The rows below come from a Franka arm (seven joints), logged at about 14 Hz.
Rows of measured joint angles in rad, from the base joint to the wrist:
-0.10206 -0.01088 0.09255 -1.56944 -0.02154 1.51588 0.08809
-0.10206 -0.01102 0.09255 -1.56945 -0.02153 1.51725 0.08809
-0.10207 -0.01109 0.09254 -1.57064 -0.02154 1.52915 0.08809
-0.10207 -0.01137 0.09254 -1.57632 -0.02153 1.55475 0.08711
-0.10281 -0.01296 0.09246 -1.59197 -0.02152 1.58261 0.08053
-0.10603 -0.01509 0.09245 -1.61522 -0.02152 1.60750 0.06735
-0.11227 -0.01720 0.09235 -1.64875 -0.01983 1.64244 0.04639
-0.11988 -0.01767 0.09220 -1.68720 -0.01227 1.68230 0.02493
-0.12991 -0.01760 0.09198 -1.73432 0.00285 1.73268 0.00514
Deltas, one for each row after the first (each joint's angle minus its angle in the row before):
0.00000 -0.00014 0.00000 -0.00001 0.00001 0.00137 0.00000
-0.00001 -0.00007 -0.00001 -0.00119 -0.00001 0.01190 0.00000
0.00000 -0.00028 0.00000 -0.00568 0.00001 0.02560 -0.00098
-0.00074 -0.00159 -0.00008 -0.01565 0.00001 0.02786 -0.00658
-0.00322 -0.00213 -0.00001 -0.02325 0.00000 0.02489 -0.01318
-0.00624 -0.00211 -0.00010 -0.03353 0.00169 0.03494 -0.02096
-0.00761 -0.00047 -0.00015 -0.03845 0.00756 0.03986 -0.02146
-0.01003 0.00007 -0.00022 -0.04712 0.01512 0.05038 -0.01979

